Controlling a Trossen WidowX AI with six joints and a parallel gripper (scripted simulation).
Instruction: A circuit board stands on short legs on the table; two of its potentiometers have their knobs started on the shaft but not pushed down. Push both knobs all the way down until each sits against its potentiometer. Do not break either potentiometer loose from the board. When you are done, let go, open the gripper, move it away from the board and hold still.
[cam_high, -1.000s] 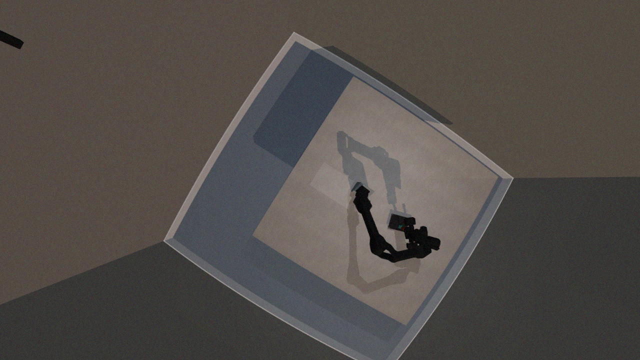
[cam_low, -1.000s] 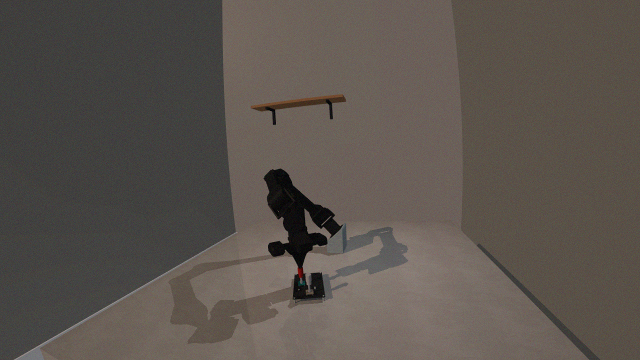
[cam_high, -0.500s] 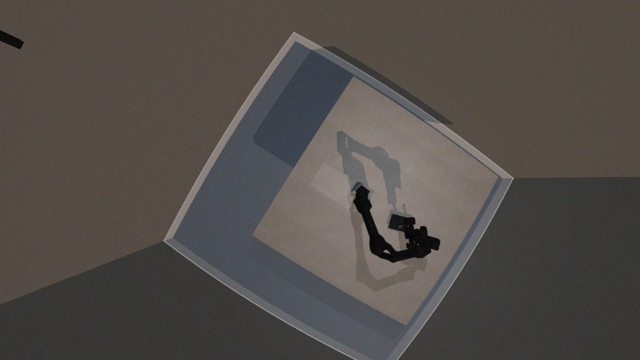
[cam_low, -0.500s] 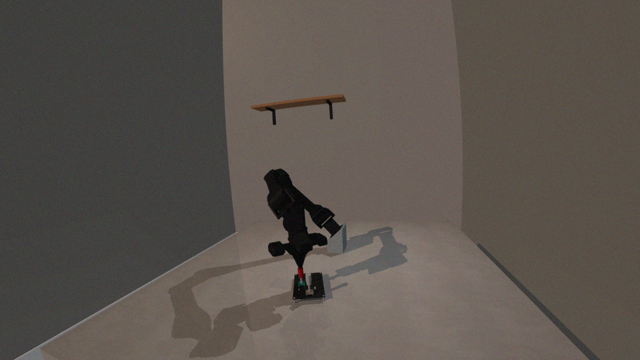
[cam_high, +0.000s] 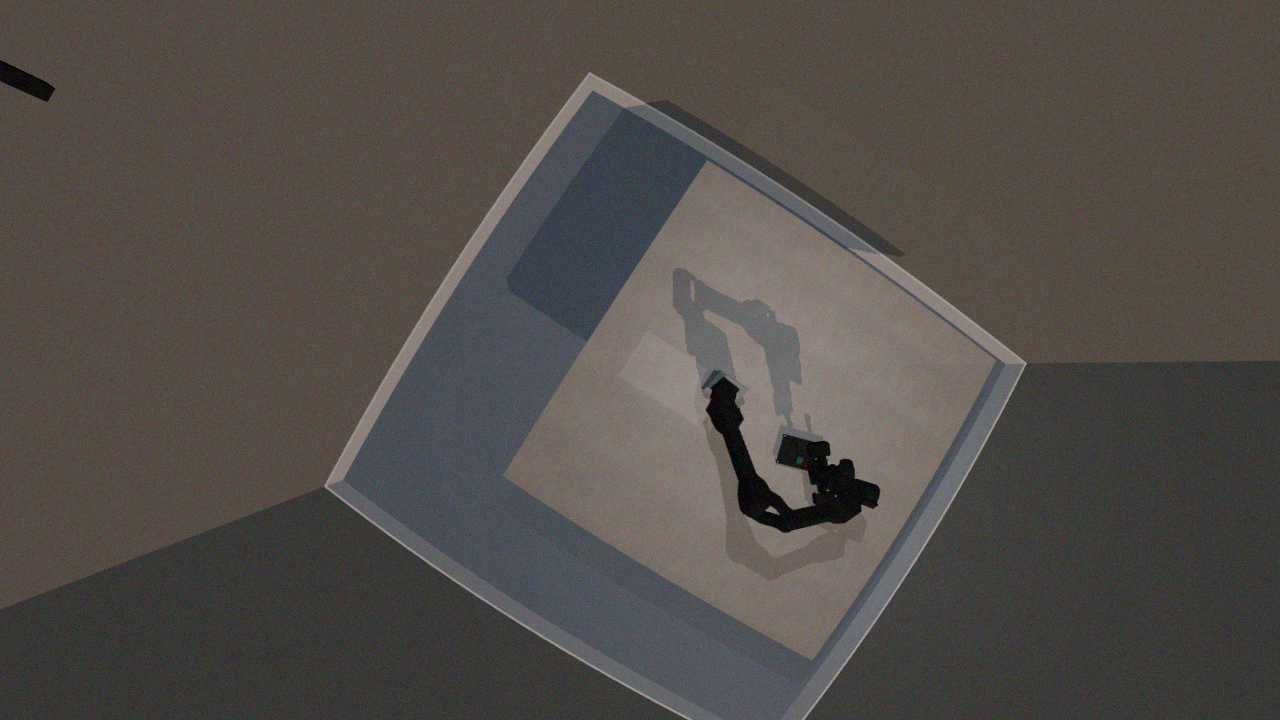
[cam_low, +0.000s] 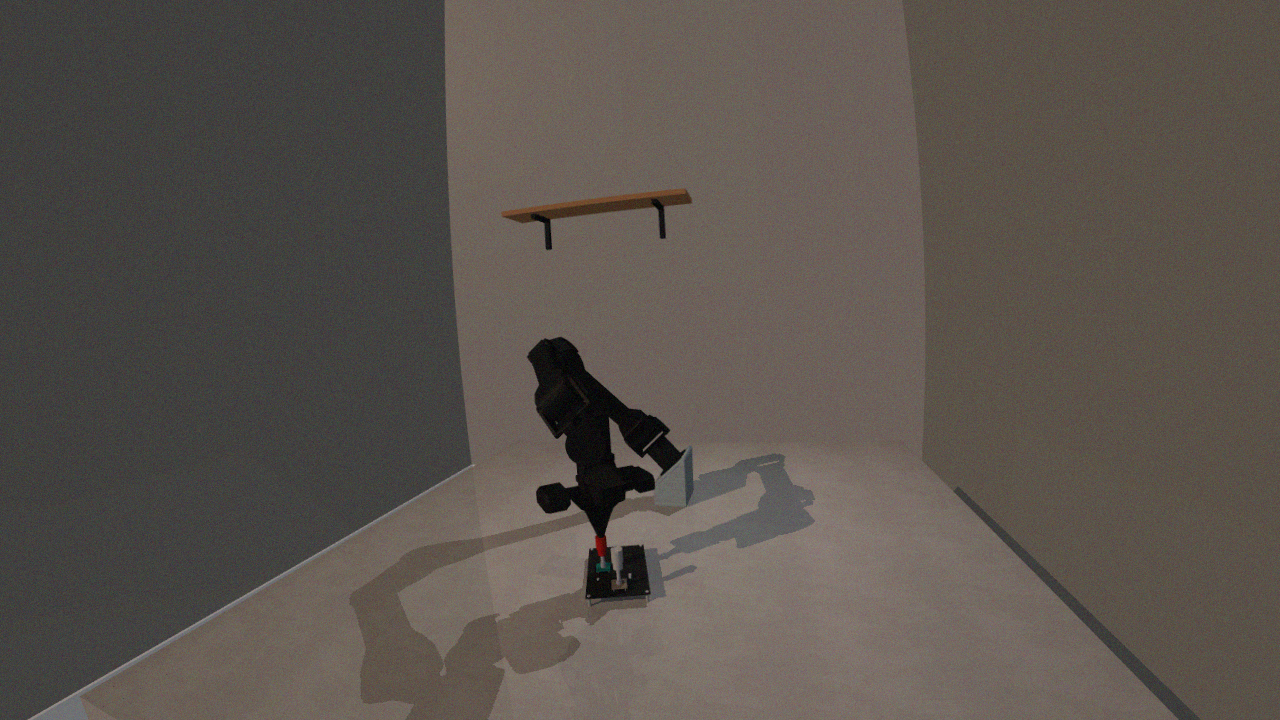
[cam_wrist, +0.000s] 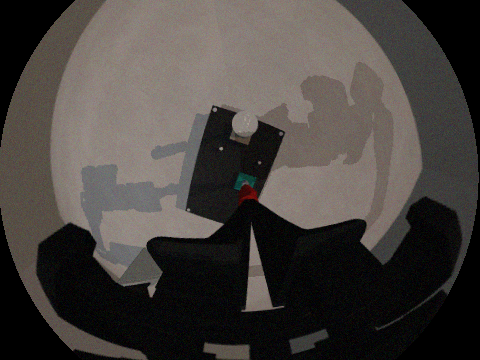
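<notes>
The red knob lies 1 cm below my gripper tip. Round my gripper tip: pale grey knob (5 cm to the left, 5 cm ahead, 1 cm below).
</notes>
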